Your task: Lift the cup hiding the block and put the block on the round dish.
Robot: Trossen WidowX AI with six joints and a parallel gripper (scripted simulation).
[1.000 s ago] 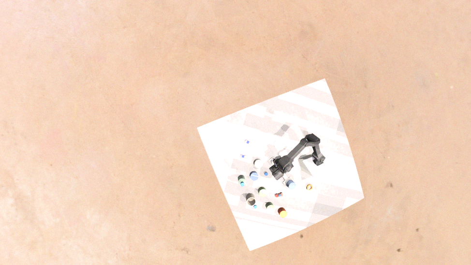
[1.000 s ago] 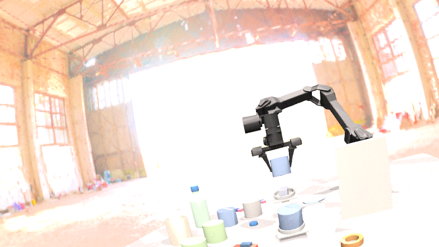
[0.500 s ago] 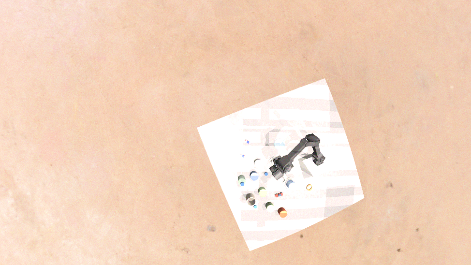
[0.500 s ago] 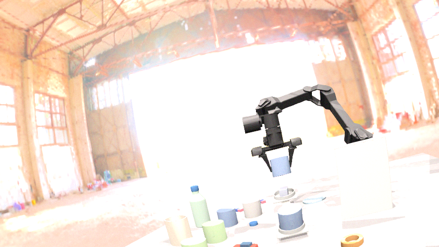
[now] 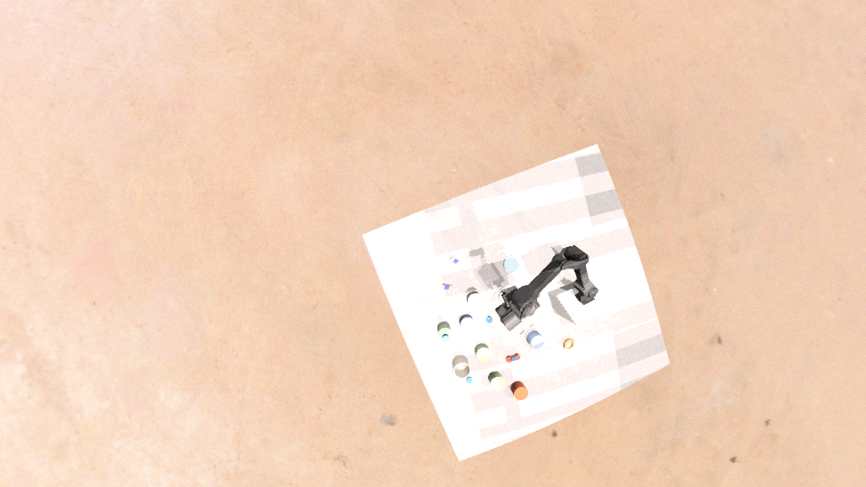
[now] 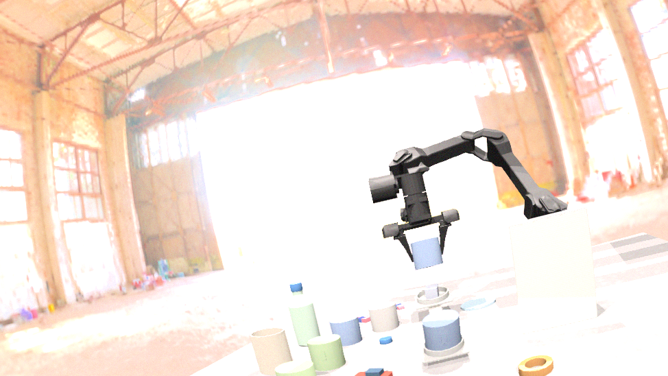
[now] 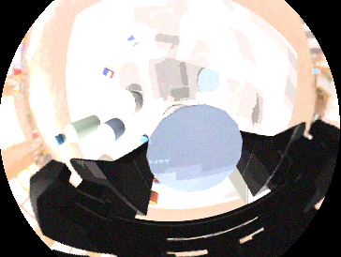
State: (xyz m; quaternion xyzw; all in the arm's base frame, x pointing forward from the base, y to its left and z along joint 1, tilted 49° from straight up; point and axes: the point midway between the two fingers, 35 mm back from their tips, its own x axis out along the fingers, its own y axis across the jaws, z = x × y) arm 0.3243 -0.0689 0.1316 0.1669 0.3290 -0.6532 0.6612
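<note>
Now: gripper tip 1 cm to the right of the pale block and 8 cm above it. The rest, counted from my gripper tip: bottle 33 cm ahead, 5 cm to the left, 6 cm below; beige cup 32 cm ahead, 25 cm to the left, 13 cm below; round light blue dish 10 cm behind, 10 cm to the right, 17 cm below.
</note>
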